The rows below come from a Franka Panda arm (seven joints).
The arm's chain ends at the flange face. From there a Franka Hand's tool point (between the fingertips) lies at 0.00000 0.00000 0.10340 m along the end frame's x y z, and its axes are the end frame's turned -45 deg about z.
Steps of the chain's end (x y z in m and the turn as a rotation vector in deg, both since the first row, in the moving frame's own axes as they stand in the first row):
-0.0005 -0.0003 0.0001 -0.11 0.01 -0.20
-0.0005 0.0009 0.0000 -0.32 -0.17 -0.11
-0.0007 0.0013 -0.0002 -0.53 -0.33 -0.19
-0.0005 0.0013 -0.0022 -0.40 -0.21 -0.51
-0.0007 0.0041 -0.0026 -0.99 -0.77 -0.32
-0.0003 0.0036 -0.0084 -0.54 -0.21 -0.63
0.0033 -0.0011 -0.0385 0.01 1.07 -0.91
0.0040 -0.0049 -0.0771 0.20 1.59 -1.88
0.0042 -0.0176 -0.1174 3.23 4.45 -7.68
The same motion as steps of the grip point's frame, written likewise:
-0.0003 -0.0004 0.0001 -0.08 -0.07 -0.20
-0.0016 0.0005 0.0000 -0.11 -0.35 -0.11
-0.0025 0.0007 -0.0002 -0.14 -0.61 -0.19
-0.0021 0.0008 -0.0022 -0.13 -0.43 -0.51
-0.0056 0.0027 -0.0026 -0.16 -1.24 -0.32
-0.0037 0.0028 -0.0084 -0.23 -0.53 -0.63
0.0045 0.0029 -0.0385 -0.75 0.76 -0.91
0.0086 0.0011 -0.0771 -0.98 1.27 -1.88
0.0253 -0.0086 -0.1179 -0.86 5.43 -7.68

